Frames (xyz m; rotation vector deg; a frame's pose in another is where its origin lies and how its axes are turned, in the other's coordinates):
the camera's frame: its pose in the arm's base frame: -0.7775 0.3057 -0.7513 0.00 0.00 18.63
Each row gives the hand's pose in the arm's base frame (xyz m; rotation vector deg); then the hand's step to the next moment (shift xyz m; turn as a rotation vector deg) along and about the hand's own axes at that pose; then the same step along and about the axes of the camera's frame.
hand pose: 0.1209 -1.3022 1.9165 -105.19 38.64 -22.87
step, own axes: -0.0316 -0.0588 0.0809 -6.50 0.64 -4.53
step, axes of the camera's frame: 0.0646 0.0779 0.0276 -7.25 2.98 1.33
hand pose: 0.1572 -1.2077 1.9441 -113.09 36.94 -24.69
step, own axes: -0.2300 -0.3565 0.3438 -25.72 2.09 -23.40
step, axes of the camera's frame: 0.2564 0.4576 0.1518 -32.57 9.26 8.16
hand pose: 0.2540 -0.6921 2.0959 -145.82 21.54 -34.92
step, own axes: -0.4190 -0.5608 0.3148 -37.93 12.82 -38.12
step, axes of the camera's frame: 0.1202 0.7516 -0.0991 -54.13 5.56 9.77
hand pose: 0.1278 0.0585 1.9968 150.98 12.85 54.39
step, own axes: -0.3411 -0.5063 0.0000 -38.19 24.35 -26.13
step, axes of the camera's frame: -0.1415 0.4542 -0.3826 -51.05 -10.09 5.07
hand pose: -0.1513 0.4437 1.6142 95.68 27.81 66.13
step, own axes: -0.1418 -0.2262 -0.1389 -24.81 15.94 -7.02
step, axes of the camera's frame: -0.1144 0.0974 -0.2607 -26.67 -14.09 3.03
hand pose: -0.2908 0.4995 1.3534 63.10 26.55 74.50
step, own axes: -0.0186 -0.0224 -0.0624 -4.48 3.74 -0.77
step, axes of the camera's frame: -0.0383 0.0226 -0.0526 -4.96 -2.80 1.50
